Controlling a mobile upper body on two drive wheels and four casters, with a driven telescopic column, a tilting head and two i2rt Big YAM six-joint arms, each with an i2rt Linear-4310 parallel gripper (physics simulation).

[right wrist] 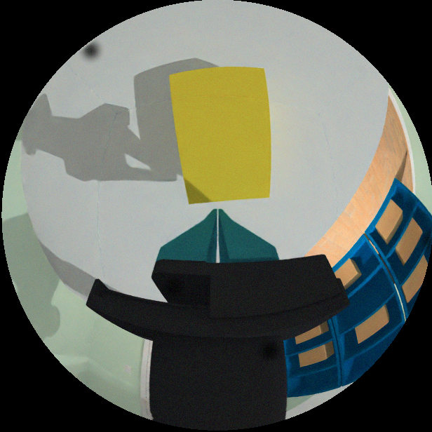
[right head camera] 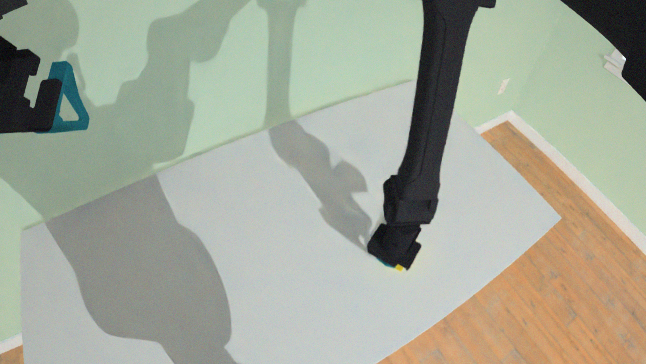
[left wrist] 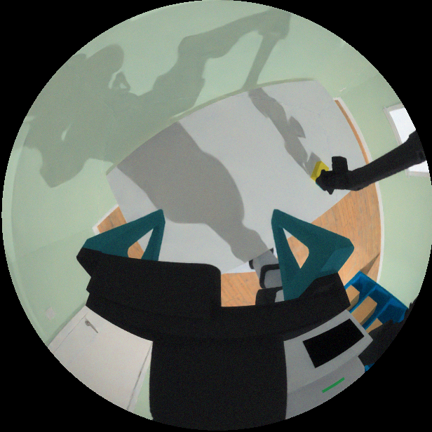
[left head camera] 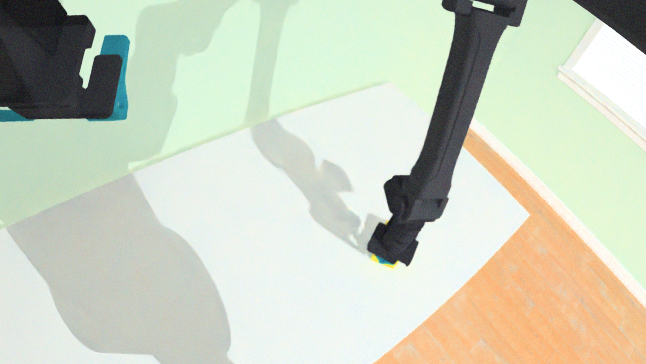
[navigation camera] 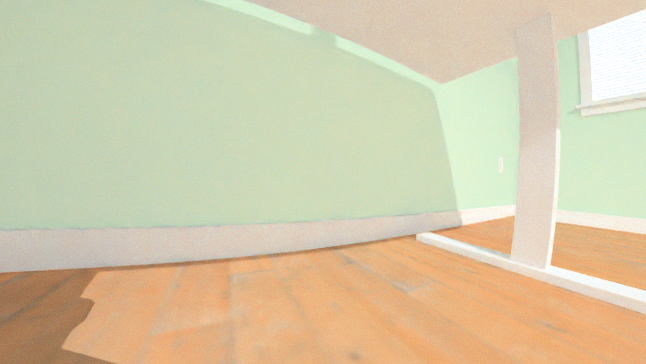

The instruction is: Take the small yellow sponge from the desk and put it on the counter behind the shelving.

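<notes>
The yellow sponge is at the desk, partly hidden by my right arm in the head views. My right gripper is shut and empty. Its teal fingertips meet just short of the sponge's near edge in the right wrist view; their height relative to it is unclear. My left gripper is wide open and empty, held well to the left of the sponge. The blue shelving shows at lower right in both wrist views. I cannot make out the counter.
Brown boxes stand in the shelving. A white cabinet and a grey unit with a black panel show low in the left wrist view. A white desk leg stands on a floor bar. Green walls border the desk.
</notes>
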